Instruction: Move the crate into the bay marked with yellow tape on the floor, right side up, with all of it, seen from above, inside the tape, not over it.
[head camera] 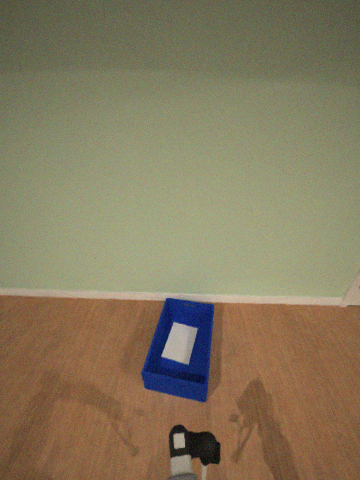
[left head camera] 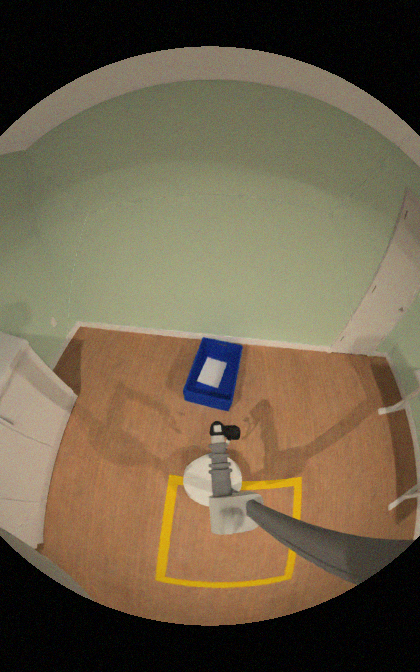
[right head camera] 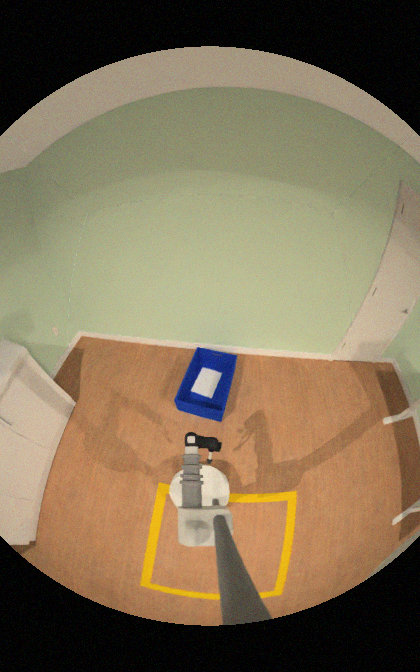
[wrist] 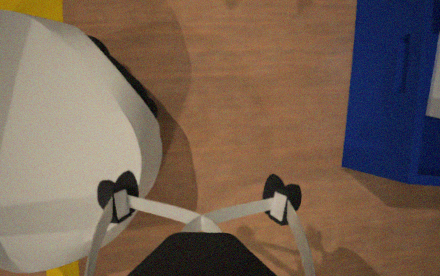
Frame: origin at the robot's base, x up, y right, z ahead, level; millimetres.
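Seen in the pictures: gripper, fingertip midpoint: (head camera: 202, 464) (wrist: 201, 189).
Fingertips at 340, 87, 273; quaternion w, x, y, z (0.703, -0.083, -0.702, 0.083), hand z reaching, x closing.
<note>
A point is followed by its place in that frame, as x, y, z.
The blue crate (head camera: 175, 388) @(92, 2, 644) (left head camera: 207, 401) (right head camera: 199, 412) @(76, 5, 642) stands upright on the floor, open side up and slightly turned, its far end close to the wall. A white rectangle (head camera: 180, 343) @(0, 66, 977) (left head camera: 212, 372) (right head camera: 206, 382) @(0, 70, 980) lies inside it. In the wrist view, part of the crate (wrist: 377, 100) @(90, 47, 629) shows at the right. My gripper (wrist: 201, 189) @(340, 87, 273) is open with its fingers apart and empty, above the floor on the near side of the crate. The yellow tape (left head camera: 166, 530) (right head camera: 151, 540) @(-27, -381, -506) (wrist: 50, 7) @(-27, -300, 12) outlines the bay behind the gripper, nearer me; the crate is wholly outside it.
My white base (left head camera: 196, 480) (right head camera: 219, 482) @(186, 136, 58) (wrist: 65, 115) @(187, -26, 98) covers part of the bay's far tape edge. A white cabinet (left head camera: 30, 450) (right head camera: 27, 465) @(318, -1432, -160) stands at the left. White table legs (left head camera: 397, 407) (right head camera: 400, 417) show at the right. A door (left head camera: 382, 295) (right head camera: 380, 300) @(916, 1802, 1139) is at the far right.
</note>
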